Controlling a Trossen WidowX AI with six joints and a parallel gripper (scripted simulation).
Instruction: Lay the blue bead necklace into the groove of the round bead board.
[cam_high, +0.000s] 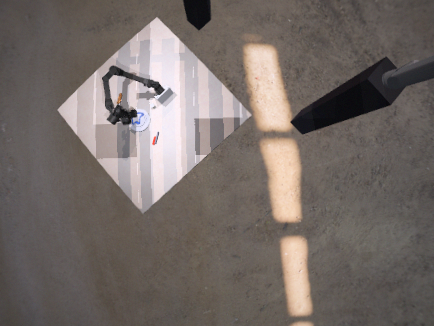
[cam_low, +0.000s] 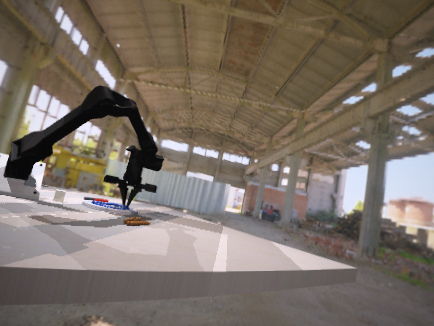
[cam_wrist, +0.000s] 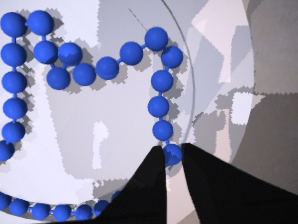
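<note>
My gripper tip is 30 mm past the round white bead board, 50 mm to the right of it and 10 mm above it. Also, from my gripper tip: small white block 210 mm behind, 60 mm to the left; red pen-like object 20 mm behind, 280 mm to the left, 20 mm below.
</note>
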